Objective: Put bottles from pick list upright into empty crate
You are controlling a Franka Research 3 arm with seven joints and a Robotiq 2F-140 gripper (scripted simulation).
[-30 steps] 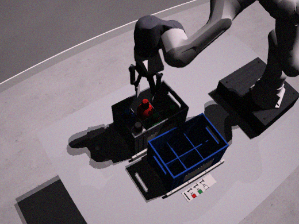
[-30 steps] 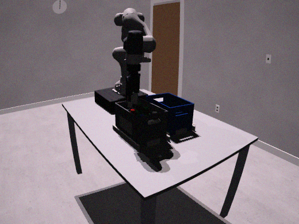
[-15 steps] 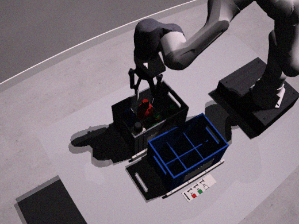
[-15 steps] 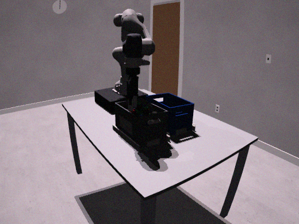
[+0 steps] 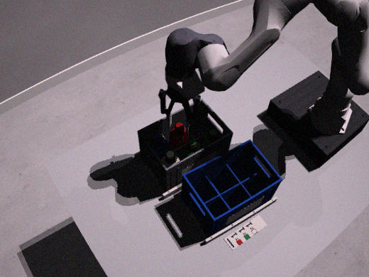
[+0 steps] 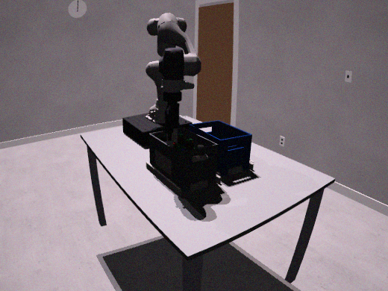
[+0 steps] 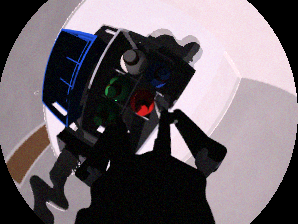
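My hand is 9 cm above the red-label bottle. Round my hand: black crate (1 cm ahead, 4 cm to the left, 10 cm below); then white-labelled bottle (10 cm ahead, 6 cm to the left, 9 cm below); then blue-label bottle (9 cm ahead, 1 cm to the right, 9 cm below).
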